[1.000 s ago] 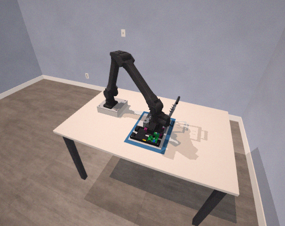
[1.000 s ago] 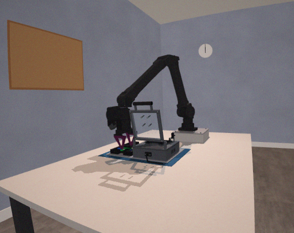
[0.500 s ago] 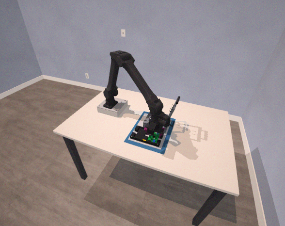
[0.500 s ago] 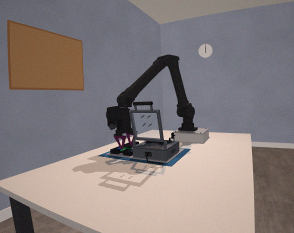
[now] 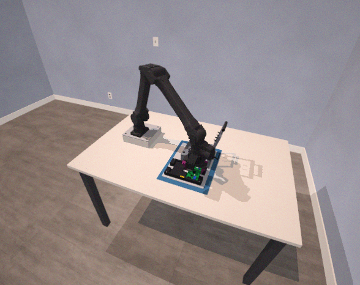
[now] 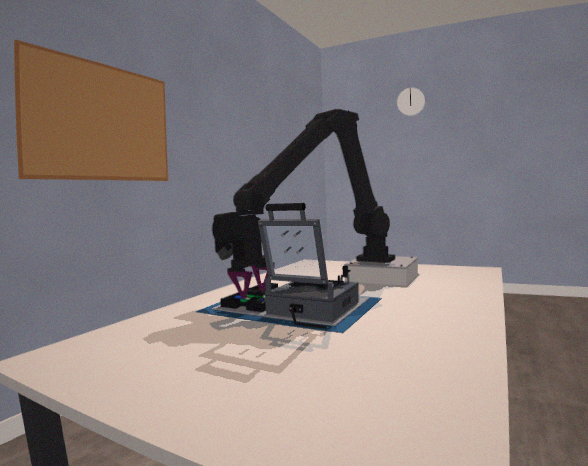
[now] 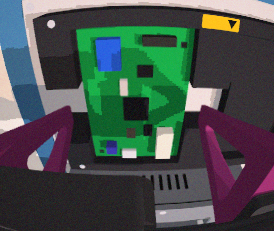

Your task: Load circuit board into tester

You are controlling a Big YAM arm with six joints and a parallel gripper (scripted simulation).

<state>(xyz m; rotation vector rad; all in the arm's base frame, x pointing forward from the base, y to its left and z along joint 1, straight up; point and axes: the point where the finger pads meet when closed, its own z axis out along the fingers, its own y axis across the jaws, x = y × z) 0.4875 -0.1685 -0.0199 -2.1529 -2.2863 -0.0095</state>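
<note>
The green circuit board lies 20 mm below my hand. Also, from my hand: clear lid 70 mm ahead, 180 mm to the left, 140 mm above; small latch hook 120 mm behind, 220 mm to the left, 50 mm above.
</note>
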